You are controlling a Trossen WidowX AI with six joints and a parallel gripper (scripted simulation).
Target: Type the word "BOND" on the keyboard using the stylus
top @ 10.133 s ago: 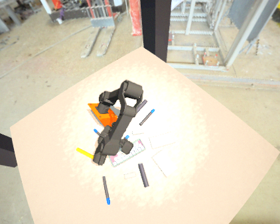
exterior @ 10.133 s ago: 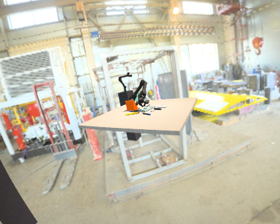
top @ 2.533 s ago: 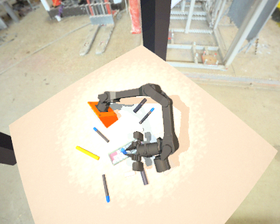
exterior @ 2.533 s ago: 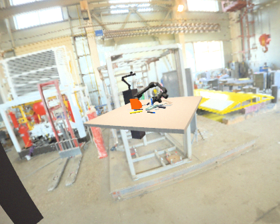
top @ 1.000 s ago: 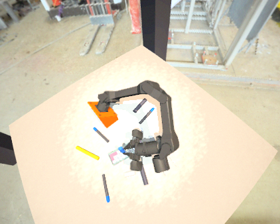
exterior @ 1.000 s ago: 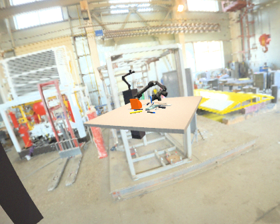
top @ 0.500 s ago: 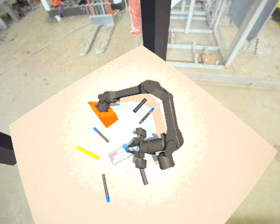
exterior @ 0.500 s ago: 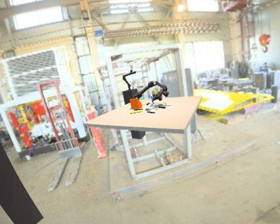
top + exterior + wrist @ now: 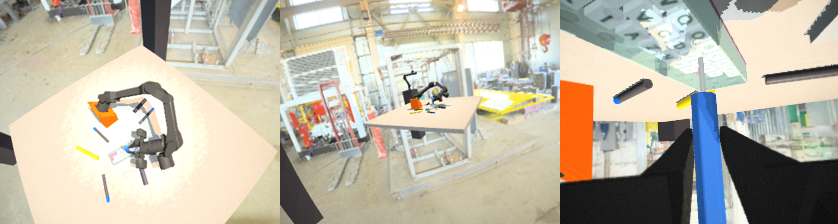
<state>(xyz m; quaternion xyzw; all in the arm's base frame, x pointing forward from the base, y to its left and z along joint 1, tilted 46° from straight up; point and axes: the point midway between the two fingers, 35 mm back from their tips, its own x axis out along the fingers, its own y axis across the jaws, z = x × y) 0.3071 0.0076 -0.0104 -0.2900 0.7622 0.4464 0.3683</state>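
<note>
The blue stylus is 10 mm below my gripper tip. Round my gripper tip: stylus tip (50 mm below); yellow pen (160 mm behind, 190 mm to the right, 80 mm below).
</note>
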